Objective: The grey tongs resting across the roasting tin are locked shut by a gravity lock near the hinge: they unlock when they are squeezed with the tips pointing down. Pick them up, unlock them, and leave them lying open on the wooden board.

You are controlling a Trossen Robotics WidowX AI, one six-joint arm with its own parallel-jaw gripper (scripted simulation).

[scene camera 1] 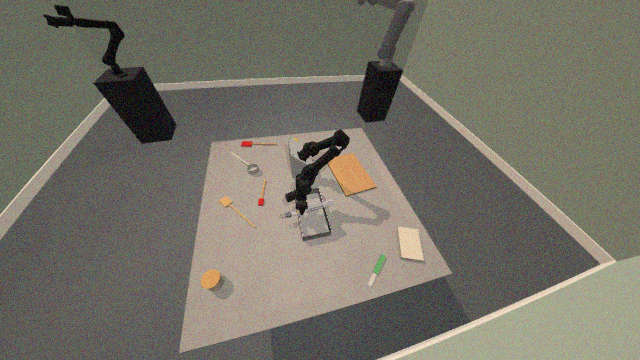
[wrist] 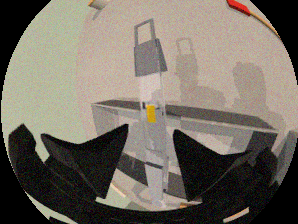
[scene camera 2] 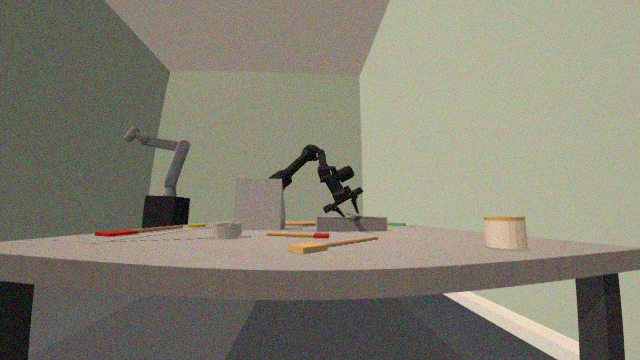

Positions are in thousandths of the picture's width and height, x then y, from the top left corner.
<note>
In view: my gripper (wrist: 508,583), a pale block (scene camera 1: 640,679), a cork-topped tub (scene camera 2: 793,646) and a roasting tin (wrist: 753,592).
</note>
